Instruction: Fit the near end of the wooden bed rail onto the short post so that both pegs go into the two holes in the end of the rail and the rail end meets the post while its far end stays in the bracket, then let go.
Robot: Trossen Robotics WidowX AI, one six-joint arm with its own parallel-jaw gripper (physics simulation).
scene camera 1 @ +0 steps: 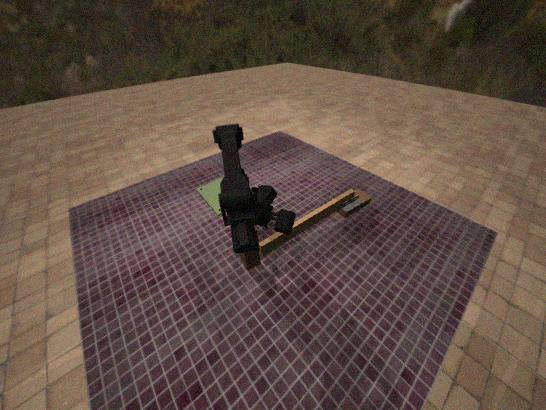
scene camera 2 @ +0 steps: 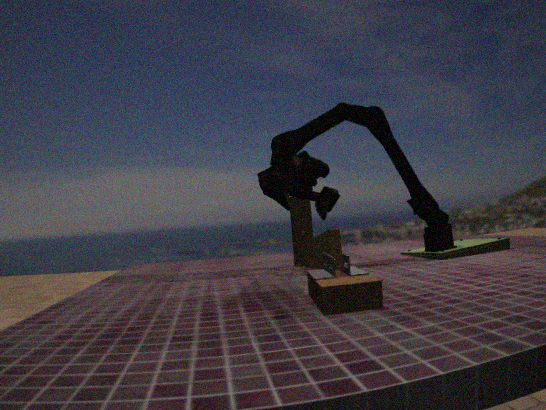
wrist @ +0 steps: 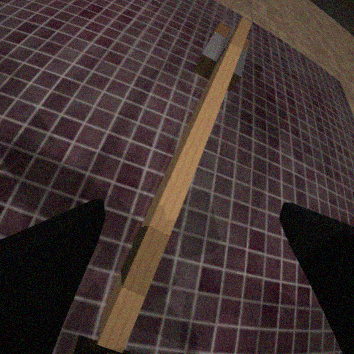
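Pixels of known places: gripper, fingertip midpoint: [scene camera 2: 307, 214] [wrist: 194, 209]; arm's base at its link origin: [scene camera 2: 440, 249].
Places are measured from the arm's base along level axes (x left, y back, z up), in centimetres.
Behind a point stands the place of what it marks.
The wooden bed rail [scene camera 1: 320, 212] @[x 17.7, y -33.8, z 6.3 cm] [scene camera 2: 328, 246] @[x 35.2, y -33.9, z 6.1 cm] [wrist: 189, 159] @[x 7.2, y -32.9, z 5.8 cm] runs from the bracket towards the post. Its far end stands between the metal plates of the bracket [scene camera 1: 353, 206] @[x 34.9, y -36.2, z 2.2 cm] [scene camera 2: 346, 298] [wrist: 214, 47] @[x 34.1, y -30.6, z 2.2 cm]. Its near end is beside the upright post [scene camera 1: 251, 260] @[x -13.0, y -35.7, z 3.3 cm] [scene camera 2: 301, 235] @[x -9.9, y -33.6, z 6.3 cm]; the gripper partly hides this place in scene camera 1, and the pegs and holes do not show, so whether the end meets the post cannot be told. My gripper [scene camera 1: 265, 231] [scene camera 2: 306, 212] @[x 0.7, y -32.8, z 11.5 cm] [wrist: 194, 209] @[x 0.7, y -32.8, z 11.5 cm] is open and empty, above the rail's near part, with the rail below and between its fingers in the wrist view.
The arm rises from a green base plate [scene camera 1: 210, 194] @[x -11.7, y 7.4, z 0.0 cm] [scene camera 2: 480, 246] @[x 6.3, y 8.0, z 0.2 cm] and arches over to the post. The bracket, post and base plate stand on a purple tiled surface [scene camera 1: 280, 340] @[x -16.9, y -57.8, z -1.6 cm] [scene camera 2: 200, 350] @[x 56.9, y -50.4, z -1.6 cm] [wrist: 55, 120] @[x 8.7, y -17.4, z -1.6 cm]. Tan paving [scene camera 1: 475, 130] lies around it.
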